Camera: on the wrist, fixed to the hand. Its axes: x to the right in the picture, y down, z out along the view.
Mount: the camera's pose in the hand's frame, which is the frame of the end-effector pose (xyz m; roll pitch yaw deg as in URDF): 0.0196 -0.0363 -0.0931 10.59 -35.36 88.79
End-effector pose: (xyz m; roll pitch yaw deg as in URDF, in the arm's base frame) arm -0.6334 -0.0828 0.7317 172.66 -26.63 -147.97
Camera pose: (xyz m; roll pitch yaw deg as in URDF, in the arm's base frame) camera -0.5895 -0.1118 0.8189 -140.12 24.35 136.39
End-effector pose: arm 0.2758 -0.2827 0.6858 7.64 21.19 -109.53
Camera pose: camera 0.2592 -0.2590 0.5882 38.53 -39.02 -39.28
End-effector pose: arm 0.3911 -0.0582 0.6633 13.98 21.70 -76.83
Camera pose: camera 0.3745 -0.0432 0.5640 42.13 -44.30 -11.30
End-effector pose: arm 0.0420 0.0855 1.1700 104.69 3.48 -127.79
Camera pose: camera 0.1089 0.0098 1.1573 -175.46 -39.77 146.40
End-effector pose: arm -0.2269 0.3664 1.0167 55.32 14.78 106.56
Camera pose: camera -0.2799 0.3484 0.9316 102.33 -74.22 104.04
